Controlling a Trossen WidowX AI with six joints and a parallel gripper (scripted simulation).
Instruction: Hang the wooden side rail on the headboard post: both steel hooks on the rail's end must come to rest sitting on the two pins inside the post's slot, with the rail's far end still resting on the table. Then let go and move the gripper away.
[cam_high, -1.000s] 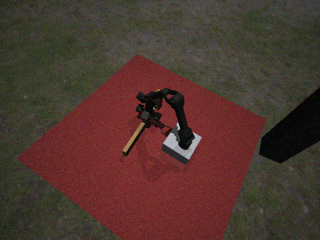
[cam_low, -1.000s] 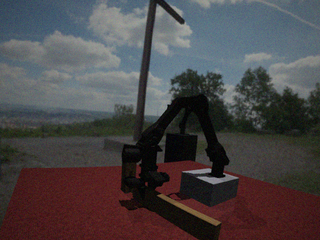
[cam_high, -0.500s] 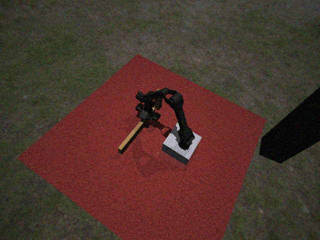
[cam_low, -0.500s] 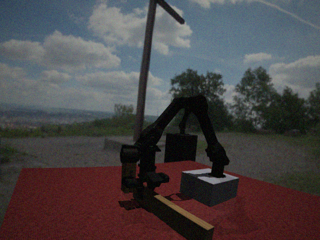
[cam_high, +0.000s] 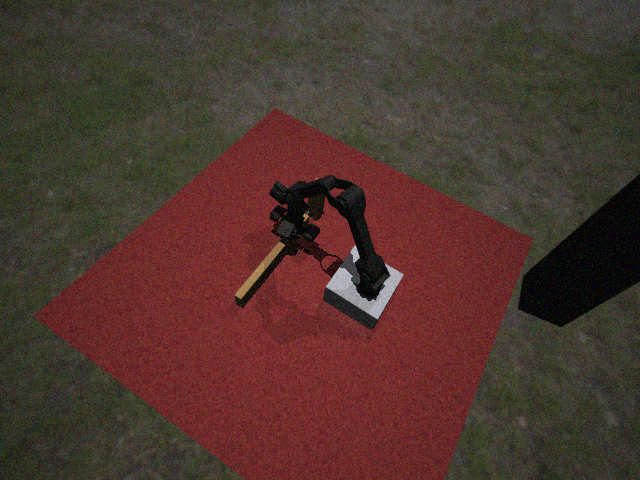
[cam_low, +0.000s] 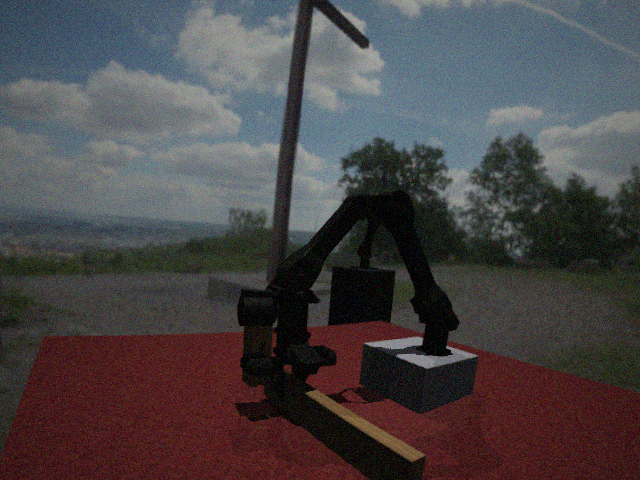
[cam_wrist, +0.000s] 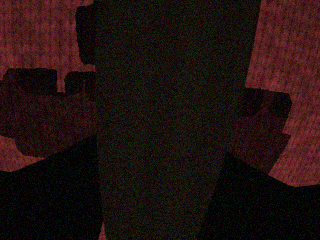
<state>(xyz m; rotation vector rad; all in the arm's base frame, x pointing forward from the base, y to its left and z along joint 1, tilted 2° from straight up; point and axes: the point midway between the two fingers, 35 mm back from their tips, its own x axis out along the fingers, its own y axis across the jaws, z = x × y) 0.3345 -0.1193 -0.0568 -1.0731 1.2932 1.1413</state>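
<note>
Now: gripper tip 2 cm past the wooden headboard post, 15 cm to the left of it and 7 cm below it.
</note>
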